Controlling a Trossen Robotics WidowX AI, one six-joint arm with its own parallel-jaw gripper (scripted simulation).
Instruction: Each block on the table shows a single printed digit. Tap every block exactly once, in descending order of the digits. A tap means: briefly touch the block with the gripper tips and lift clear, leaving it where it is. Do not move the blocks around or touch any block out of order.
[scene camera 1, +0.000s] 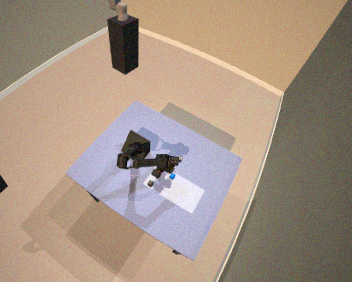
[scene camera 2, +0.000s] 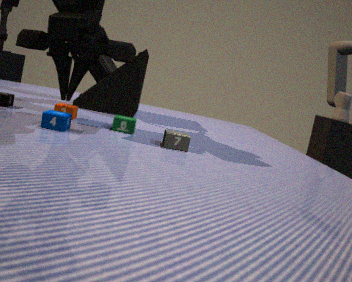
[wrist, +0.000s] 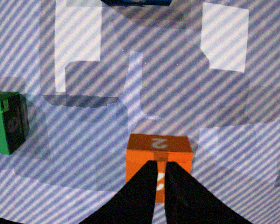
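Orange block (wrist: 141, 147) at 0.11 m from the lens; my gripper (wrist: 160, 169) at 0.10 m from the lens.
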